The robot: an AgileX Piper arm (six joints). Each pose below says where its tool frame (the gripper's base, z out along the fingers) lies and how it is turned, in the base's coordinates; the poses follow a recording.
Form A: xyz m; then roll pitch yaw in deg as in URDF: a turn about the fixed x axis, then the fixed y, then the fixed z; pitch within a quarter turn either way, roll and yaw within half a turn.
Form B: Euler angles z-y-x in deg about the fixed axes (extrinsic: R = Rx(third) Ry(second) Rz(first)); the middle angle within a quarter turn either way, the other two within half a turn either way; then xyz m. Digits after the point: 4 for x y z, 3 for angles.
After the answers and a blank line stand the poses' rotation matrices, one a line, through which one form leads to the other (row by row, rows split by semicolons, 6 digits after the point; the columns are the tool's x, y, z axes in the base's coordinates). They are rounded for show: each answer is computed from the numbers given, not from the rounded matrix.
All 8 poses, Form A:
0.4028, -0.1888, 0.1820, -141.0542, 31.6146, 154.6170
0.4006, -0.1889, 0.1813, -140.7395, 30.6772, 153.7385
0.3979, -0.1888, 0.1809, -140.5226, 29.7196, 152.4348
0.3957, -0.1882, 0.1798, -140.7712, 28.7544, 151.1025
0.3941, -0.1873, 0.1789, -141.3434, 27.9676, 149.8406
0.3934, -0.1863, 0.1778, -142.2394, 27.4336, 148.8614
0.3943, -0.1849, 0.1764, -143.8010, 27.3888, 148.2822
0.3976, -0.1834, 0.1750, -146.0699, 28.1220, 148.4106
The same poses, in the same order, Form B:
-140.640, 5.675, 131.727, 0.4028, -0.1888, 0.1820
-140.662, 4.258, 131.895, 0.4006, -0.1889, 0.1813
-140.413, 2.580, 132.146, 0.3979, -0.1888, 0.1809
-140.147, 1.182, 132.785, 0.3957, -0.1882, 0.1798
-139.788, 0.161, 133.607, 0.3941, -0.1873, 0.1789
-139.436, -0.281, 134.562, 0.3934, -0.1863, 0.1778
-139.052, 0.303, 135.768, 0.3943, -0.1849, 0.1764
-138.754, 2.335, 137.086, 0.3976, -0.1834, 0.1750

-0.769383 0.631088 0.098883; 0.365050 0.561411 -0.742668; -0.524203 -0.535299 -0.662319
-0.771284 0.632146 0.074247; 0.380548 0.551495 -0.742319; -0.510201 -0.544284 -0.665921
-0.769878 0.636601 0.045015; 0.401887 0.538400 -0.740683; -0.495756 -0.552145 -0.670344
-0.767529 0.640682 0.020627; 0.423655 0.531158 -0.733749; -0.481056 -0.554435 -0.679107
-0.763653 0.645620 0.002818; 0.443733 0.528016 -0.724086; -0.468972 -0.551700 -0.689704
-0.759667 0.650294 -0.004904; 0.458959 0.530778 -0.712483; -0.460720 -0.543500 -0.701672
-0.755295 0.655364 0.005289; 0.466804 0.543612 -0.697553; -0.460026 -0.524389 -0.716514
-0.751263 0.658744 0.040748; 0.461988 0.568956 -0.680335; -0.471351 -0.492286 -0.731767

